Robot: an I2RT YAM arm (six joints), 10 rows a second.
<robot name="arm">
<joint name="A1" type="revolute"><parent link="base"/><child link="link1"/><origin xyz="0 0 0.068" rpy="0 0 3.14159"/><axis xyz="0 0 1"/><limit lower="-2.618" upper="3.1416"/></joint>
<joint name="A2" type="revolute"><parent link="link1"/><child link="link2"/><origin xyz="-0.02 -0.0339 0.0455" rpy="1.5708 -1.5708 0"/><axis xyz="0 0 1"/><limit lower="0" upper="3.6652"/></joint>
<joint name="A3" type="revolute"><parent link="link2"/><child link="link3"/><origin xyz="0 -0.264 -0.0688" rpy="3.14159 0 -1.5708"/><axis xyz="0 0 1"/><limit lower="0" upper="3.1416"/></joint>
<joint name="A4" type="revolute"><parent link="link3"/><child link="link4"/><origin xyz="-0.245 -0.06 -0.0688" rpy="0 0 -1.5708"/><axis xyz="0 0 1"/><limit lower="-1.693" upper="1.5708"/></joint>
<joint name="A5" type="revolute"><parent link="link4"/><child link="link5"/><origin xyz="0.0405 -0.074 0.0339" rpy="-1.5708 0 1.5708"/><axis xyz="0 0 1"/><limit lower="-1.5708" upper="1.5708"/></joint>
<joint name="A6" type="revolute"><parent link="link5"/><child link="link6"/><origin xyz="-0.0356 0 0.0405" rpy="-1.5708 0 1.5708"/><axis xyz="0 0 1"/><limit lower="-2.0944" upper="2.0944"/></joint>
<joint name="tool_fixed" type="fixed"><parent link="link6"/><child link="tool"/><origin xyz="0 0 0" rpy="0 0 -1.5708"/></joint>
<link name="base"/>
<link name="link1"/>
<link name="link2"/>
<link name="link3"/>
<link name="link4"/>
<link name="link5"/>
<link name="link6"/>
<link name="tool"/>
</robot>
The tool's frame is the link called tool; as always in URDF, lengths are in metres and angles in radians.
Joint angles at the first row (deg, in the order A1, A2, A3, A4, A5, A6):
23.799, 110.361, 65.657, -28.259, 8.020, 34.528
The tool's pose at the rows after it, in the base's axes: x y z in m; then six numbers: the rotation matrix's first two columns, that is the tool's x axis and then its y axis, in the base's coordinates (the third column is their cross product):
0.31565 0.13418 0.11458 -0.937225 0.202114 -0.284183 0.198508 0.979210 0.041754
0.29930 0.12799 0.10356 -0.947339 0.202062 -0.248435 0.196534 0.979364 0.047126
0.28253 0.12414 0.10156 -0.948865 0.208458 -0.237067 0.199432 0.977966 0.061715
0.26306 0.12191 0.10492 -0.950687 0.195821 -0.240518 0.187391 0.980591 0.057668
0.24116 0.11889 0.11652 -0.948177 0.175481 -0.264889 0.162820 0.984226 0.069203
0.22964 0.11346 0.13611 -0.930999 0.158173 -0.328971 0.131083 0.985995 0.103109
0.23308 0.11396 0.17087 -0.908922 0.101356 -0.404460 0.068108 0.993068 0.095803
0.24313 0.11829 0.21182 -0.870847 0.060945 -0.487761 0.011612 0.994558 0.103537
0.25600 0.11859 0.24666 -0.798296 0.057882 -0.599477 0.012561 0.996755 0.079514
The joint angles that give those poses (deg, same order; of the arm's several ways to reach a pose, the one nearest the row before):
23.812, 109.189, 60.989, -26.875, 7.560, 34.628
23.817, 107.877, 56.273, -25.046, 6.080, 34.793
24.318, 105.102, 51.894, -23.579, 5.192, 35.669
25.553, 101.103, 47.650, -23.352, 5.612, 36.126
27.032, 94.661, 43.184, -23.771, 5.968, 36.188
27.157, 87.583, 40.692, -23.889, 6.226, 34.682
27.113, 82.667, 44.515, -28.463, 7.729, 30.602
27.063, 80.031, 51.108, -32.302, 8.530, 27.099
26.431, 79.017, 56.760, -32.435, 12.587, 24.658

